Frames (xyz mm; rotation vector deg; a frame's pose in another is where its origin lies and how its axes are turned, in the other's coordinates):
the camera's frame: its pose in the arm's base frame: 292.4 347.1 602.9 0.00 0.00 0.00
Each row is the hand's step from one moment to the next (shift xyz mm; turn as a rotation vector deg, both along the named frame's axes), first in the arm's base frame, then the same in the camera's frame.
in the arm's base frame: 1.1 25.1 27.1 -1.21 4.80 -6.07
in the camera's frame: 1.1 25.1 27.1 -1.21 4.80 -6.07
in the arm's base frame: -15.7 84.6 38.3 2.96 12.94 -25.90
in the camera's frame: -15.7 84.6 38.3 2.96 12.94 -25.90
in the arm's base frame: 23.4 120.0 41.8 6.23 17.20 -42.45
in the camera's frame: 23.4 120.0 41.8 6.23 17.20 -42.45
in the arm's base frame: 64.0 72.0 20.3 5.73 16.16 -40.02
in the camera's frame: 64.0 72.0 20.3 5.73 16.16 -40.02
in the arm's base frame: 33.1 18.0 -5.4 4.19 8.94 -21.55
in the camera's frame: 33.1 18.0 -5.4 4.19 8.94 -21.55
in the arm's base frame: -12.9 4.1 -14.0 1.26 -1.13 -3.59
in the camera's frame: -12.9 4.1 -14.0 1.26 -1.13 -3.59
